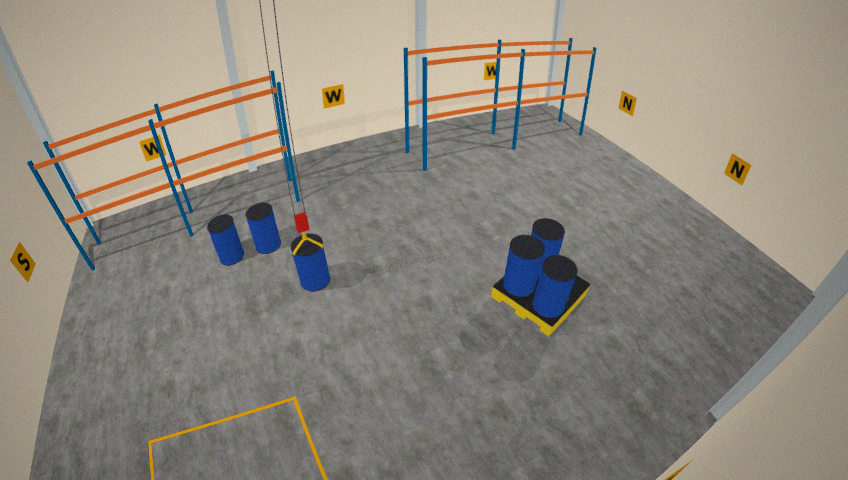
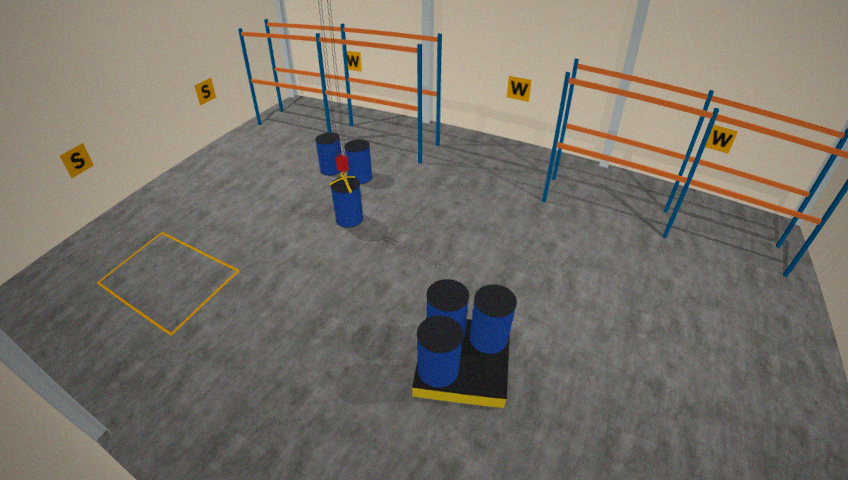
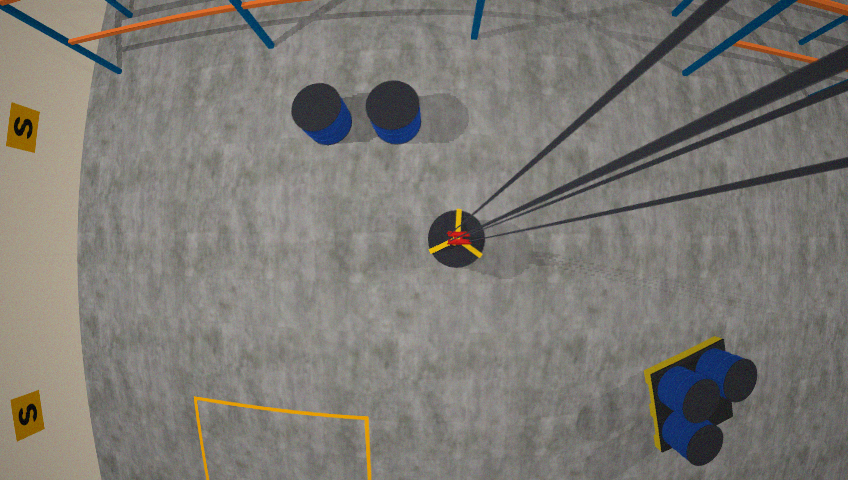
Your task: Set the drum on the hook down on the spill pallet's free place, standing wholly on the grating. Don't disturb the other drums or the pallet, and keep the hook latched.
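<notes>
The drum on the hook, blue with a black lid (image 1: 312,270) (image 2: 347,208) (image 3: 443,228), is upright, at or barely above the floor; any gap is too small to tell. The hook (image 1: 304,235) (image 2: 343,174) (image 3: 458,237), under a red block, is joined to its yellow three-legged lifting gear; the latch is too small to see. The spill pallet (image 1: 569,311) (image 2: 470,398) (image 3: 681,355), yellow with black grating, stands well apart. It bears three blue drums: one (image 1: 523,270) (image 2: 447,296) (image 3: 701,401), another (image 1: 554,291) (image 2: 439,356) (image 3: 705,443), and a third (image 1: 547,230) (image 2: 492,324) (image 3: 739,379). Bare grating shows at the fourth corner.
Two more blue drums (image 1: 226,243) (image 1: 263,231) (image 2: 328,155) (image 2: 358,163) (image 3: 317,107) (image 3: 392,105) stand near the hooked drum, on the rack side. Blue-and-orange racks (image 1: 424,118) (image 2: 420,107) line the W wall. An orange outlined square (image 1: 223,419) (image 2: 205,302) (image 3: 279,410) is on the floor.
</notes>
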